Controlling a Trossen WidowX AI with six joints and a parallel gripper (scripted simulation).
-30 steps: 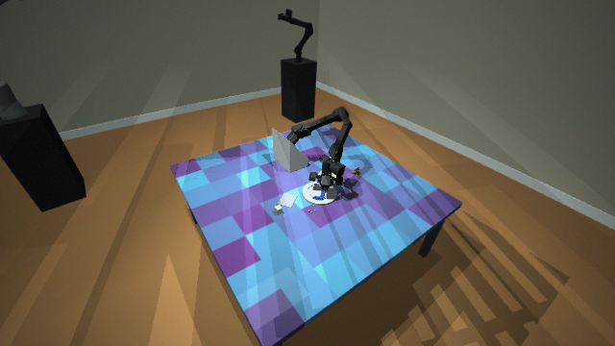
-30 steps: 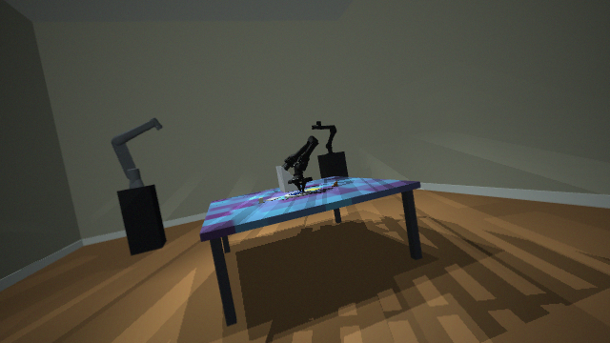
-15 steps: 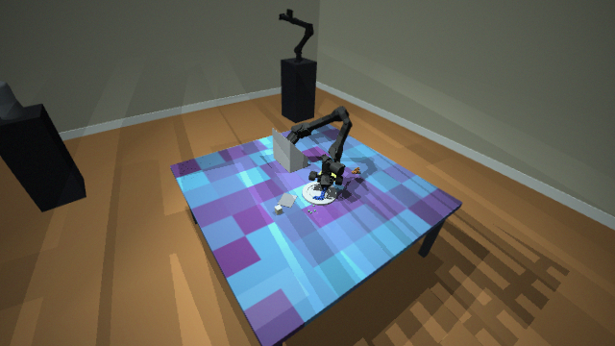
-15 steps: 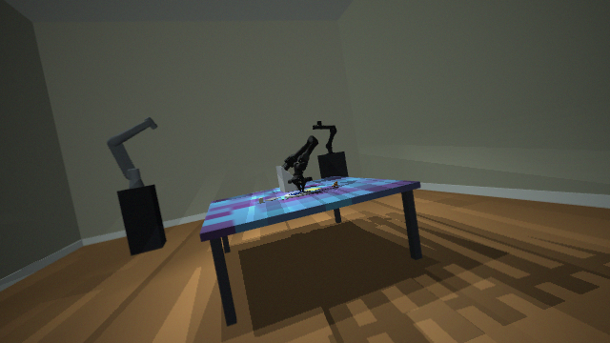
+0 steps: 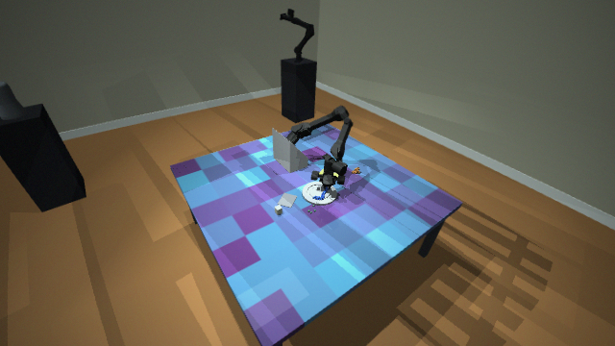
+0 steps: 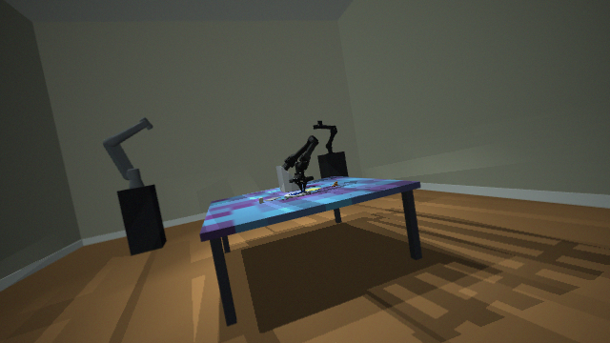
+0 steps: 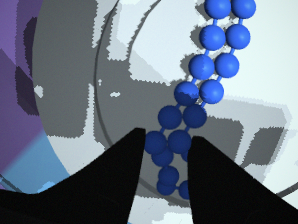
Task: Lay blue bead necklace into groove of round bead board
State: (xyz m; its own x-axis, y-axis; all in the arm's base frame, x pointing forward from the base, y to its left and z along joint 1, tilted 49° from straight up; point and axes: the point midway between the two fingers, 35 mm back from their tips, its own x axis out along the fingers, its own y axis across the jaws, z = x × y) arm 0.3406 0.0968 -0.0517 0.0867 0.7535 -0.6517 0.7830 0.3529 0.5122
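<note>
Right now the round white bead board is 20 mm behind my gripper tip, 40 mm to the right of it and 10 mm below it. From my gripper tip the other things lie so: cream cube (30 mm behind, 320 mm to the right); then yellow patch (110 mm behind, 120 mm to the left, 20 mm below); then flat grey square (80 mm behind, 220 mm to the right, 20 mm below).
</note>
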